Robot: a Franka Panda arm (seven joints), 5 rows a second.
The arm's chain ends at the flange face. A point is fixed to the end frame.
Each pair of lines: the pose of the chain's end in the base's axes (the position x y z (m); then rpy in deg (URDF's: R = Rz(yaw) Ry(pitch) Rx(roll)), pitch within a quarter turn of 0, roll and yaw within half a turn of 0), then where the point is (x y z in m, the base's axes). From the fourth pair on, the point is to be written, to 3 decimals.
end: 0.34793 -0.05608 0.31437 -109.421 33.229 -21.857
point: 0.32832 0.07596 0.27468
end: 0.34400 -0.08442 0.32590 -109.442 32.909 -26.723
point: 0.33582 0.04869 0.28580
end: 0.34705 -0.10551 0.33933 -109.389 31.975 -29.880
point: 0.34687 0.02755 0.29823
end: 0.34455 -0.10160 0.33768 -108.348 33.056 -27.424
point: 0.340 0.032 0.300
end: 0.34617 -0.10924 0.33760 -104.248 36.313 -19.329
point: 0.327 0.026 0.310
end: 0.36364 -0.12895 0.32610 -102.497 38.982 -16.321
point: 0.339 0.006 0.305
